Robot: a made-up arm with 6 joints.
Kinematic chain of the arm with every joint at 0, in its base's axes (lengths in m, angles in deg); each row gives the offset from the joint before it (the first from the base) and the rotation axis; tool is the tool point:
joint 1: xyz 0 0 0.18 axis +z
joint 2: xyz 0 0.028 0 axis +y
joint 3: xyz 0 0 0.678 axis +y
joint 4: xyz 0 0 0.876 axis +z
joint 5: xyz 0 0 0 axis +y
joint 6: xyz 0 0 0.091 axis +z
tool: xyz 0 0 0
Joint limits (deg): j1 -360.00..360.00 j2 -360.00..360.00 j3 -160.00..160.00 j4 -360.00..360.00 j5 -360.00..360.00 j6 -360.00..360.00
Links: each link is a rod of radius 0.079 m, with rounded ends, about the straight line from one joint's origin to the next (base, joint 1, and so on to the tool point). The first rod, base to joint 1, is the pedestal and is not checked.
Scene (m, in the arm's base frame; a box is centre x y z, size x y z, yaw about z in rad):
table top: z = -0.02
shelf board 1: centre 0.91 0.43 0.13 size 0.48 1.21 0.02 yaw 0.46
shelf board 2: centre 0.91 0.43 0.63 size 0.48 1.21 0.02 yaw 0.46
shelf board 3: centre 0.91 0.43 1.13 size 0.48 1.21 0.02 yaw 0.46
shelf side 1: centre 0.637 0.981 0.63 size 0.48 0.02 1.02 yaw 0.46
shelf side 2: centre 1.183 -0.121 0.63 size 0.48 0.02 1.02 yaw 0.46
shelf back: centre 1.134 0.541 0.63 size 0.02 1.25 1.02 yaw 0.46
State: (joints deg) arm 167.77 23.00 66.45 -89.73 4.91 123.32
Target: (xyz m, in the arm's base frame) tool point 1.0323 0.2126 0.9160
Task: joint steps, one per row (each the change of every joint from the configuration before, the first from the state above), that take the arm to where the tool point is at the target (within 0.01 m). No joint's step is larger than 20 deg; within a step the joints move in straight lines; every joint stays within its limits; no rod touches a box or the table.
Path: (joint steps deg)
1: 1.38 1.05 -19.90 -0.37 0.76 0.00
2: 1.37 1.06 -19.90 -0.37 0.75 0.00
3: 1.38 1.05 -19.89 -0.37 0.76 0.00
4: 1.37 1.05 -19.90 -0.37 0.76 0.00
5: 1.38 1.06 -19.90 -0.37 0.75 0.00
6: 1.37 1.05 -19.90 -0.37 0.76 0.00
7: 1.38 1.05 -19.90 -0.37 0.76 0.00
8: 1.37 1.06 -19.90 -0.37 0.75 0.00
9: 1.38 1.05 -19.89 -0.37 0.76 0.00
10: 4.01 -13.39 11.39 0.23 -0.13 0.00
11: 4.02 -13.40 11.40 0.22 -0.14 0.00
12: 4.01 -13.39 11.39 0.22 -0.14 0.00

